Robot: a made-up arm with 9 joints. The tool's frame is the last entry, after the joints. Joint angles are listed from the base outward. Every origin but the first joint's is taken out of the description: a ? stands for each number. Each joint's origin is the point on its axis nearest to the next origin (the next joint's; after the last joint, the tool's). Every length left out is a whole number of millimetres.
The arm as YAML. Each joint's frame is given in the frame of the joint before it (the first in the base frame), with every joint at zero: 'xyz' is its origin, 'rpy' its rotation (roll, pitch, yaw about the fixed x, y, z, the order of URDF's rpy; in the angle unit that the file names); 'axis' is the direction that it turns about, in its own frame. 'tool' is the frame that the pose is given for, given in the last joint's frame.
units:
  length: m
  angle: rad
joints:
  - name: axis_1
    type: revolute
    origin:
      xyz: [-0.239, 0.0, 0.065]
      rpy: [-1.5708, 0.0, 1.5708]
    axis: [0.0, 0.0, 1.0]
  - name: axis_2
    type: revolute
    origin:
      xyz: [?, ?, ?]
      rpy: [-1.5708, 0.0, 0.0]
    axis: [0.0, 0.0, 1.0]
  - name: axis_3
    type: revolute
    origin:
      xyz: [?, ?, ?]
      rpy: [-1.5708, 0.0, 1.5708]
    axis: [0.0, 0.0, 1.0]
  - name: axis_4
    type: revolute
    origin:
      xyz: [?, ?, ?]
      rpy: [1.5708, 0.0, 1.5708]
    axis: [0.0, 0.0, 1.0]
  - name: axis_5
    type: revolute
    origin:
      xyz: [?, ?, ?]
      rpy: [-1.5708, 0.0, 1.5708]
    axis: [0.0, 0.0, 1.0]
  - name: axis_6
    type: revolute
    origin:
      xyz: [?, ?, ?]
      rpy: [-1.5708, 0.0, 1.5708]
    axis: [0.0, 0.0, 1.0]
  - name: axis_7
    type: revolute
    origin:
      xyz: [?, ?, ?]
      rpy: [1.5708, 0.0, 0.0]
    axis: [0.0, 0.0, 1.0]
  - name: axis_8
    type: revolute
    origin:
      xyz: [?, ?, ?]
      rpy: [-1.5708, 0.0, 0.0]
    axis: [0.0, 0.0, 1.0]
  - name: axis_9
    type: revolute
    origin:
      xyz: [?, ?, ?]
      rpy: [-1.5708, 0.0, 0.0]
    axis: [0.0, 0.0, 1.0]
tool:
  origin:
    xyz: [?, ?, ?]
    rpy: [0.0, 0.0, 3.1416]
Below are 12 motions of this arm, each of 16 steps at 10 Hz.
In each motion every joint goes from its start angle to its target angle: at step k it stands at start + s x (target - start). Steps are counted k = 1, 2, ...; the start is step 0. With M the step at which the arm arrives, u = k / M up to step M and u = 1 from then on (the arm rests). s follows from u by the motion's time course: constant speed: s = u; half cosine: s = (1 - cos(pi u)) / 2; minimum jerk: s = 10 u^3 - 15 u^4 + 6 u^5.
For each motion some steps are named. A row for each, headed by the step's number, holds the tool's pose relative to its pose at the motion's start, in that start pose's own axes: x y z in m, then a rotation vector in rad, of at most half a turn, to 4 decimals.
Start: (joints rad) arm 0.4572 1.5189 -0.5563 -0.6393 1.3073 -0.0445 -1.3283 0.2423 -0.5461
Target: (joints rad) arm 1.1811 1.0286 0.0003 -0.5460 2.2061 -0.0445 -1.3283 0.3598 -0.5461
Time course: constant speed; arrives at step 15
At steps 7, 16:
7: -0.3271 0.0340 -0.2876 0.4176 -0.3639 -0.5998
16: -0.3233 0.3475 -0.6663 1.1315 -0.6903 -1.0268

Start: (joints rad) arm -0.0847 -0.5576 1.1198 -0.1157 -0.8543 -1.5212 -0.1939 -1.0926 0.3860
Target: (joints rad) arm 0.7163 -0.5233 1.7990 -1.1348 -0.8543 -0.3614 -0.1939 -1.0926 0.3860
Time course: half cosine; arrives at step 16
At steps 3, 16:
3: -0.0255 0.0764 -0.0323 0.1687 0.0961 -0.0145
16: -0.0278 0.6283 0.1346 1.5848 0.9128 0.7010

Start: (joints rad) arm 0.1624 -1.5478 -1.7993 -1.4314 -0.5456 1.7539 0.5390 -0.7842 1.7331
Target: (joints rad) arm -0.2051 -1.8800 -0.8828 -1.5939 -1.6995 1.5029 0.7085 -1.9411 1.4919
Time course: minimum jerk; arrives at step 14
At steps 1, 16:
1: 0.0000 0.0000 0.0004 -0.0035 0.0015 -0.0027
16: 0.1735 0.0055 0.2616 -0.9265 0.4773 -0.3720

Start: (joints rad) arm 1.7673 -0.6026 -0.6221 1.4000 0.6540 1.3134 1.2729 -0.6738 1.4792
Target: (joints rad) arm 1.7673 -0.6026 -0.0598 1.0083 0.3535 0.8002 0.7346 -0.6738 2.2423
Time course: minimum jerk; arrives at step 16
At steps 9, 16:
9: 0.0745 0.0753 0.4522 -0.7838 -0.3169 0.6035
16: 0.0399 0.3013 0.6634 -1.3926 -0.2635 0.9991

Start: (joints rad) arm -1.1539 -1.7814 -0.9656 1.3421 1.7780 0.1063 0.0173 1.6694 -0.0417
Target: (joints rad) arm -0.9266 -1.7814 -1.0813 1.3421 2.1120 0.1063 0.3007 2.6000 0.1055
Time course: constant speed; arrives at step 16
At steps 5, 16:
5: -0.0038 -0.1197 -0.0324 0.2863 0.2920 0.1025
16: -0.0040 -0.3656 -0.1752 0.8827 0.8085 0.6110

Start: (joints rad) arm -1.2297 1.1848 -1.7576 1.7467 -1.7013 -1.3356 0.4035 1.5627 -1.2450
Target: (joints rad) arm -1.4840 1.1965 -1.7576 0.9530 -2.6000 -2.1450 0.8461 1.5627 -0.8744
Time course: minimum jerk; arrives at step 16
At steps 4, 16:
4: -0.0146 0.0140 0.0070 -0.0062 0.0596 0.1033
16: -0.0384 0.1623 0.0593 0.3911 1.0620 0.8597

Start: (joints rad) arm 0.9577 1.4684 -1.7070 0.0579 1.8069 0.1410 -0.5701 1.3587 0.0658
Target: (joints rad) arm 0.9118 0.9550 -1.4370 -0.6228 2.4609 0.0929 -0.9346 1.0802 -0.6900
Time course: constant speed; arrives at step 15
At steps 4, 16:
4: -0.1331 -0.0273 -0.0417 0.0745 -0.4186 -0.2382
16: -0.1378 -0.0385 -0.3566 0.6993 -1.4718 -0.6401

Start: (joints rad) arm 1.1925 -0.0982 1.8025 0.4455 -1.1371 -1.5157 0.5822 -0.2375 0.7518
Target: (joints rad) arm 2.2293 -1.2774 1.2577 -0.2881 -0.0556 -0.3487 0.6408 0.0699 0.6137
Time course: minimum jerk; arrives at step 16
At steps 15, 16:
15: -0.2895 0.2141 0.0496 0.7537 1.9888 -1.1461
16: -0.2897 0.2150 0.0508 0.7576 1.9938 -1.1468

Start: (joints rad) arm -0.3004 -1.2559 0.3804 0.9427 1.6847 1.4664 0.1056 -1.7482 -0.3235
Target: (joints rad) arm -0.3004 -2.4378 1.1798 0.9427 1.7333 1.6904 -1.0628 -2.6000 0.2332
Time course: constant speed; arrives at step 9
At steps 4, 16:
4: 0.0015 -0.1294 0.0601 0.4634 0.1616 0.5620
16: -0.0004 -0.3462 0.3194 0.6518 0.6006 0.5906

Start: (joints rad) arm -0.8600 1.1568 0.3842 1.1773 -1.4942 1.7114 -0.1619 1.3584 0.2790
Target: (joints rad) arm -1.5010 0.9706 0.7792 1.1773 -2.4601 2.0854 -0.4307 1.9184 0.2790
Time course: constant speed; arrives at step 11
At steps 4, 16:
4: -0.0866 0.0490 -0.0009 -0.0158 0.2902 -0.2779
16: -0.2312 0.1105 -0.0534 0.3386 0.6784 -0.6847

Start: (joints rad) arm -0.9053 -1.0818 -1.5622 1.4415 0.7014 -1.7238 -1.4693 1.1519 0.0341
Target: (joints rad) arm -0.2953 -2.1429 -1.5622 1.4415 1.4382 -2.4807 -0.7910 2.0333 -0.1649
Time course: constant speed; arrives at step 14
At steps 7, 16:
7: -0.3499 -0.2880 0.0228 -0.4149 0.7039 -0.9426
16: -0.5626 -0.3929 0.2106 -0.8605 0.7183 -1.8720

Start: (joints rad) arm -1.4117 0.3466 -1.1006 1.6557 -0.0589 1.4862 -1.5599 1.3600 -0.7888
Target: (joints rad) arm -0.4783 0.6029 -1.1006 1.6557 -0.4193 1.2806 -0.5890 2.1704 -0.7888
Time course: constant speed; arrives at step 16
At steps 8, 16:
8: -0.4189 -0.1577 0.2282 -0.0751 0.8646 -0.6186
16: -0.7302 -0.1431 0.5238 0.2514 1.6113 -1.1682

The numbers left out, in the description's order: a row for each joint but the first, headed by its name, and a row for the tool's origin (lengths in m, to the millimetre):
axis_2: -0.089 -0.138 0.0
axis_3: 0.613 -0.103 0.0
axis_4: 0.045 -0.048 0.0
axis_5: 0.048 0.32 0.0
axis_6: 0.073 -0.176 0.0
axis_7: -0.227 -0.12 0.0
axis_8: -0.007 0.094 0.0
axis_9: 0.061 -0.066 0.0
tool: -0.003 0.177 0.0

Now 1 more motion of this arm.
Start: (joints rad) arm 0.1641 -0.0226 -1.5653 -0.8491 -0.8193 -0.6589 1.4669 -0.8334 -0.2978
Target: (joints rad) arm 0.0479 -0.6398 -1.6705 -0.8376 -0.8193 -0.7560 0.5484 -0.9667 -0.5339
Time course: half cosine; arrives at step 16
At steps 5, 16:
5: -0.0698 -0.0336 -0.0283 0.1743 -0.0133 0.2012
16: -0.2662 -0.1897 -0.1698 0.6954 0.1406 0.9120

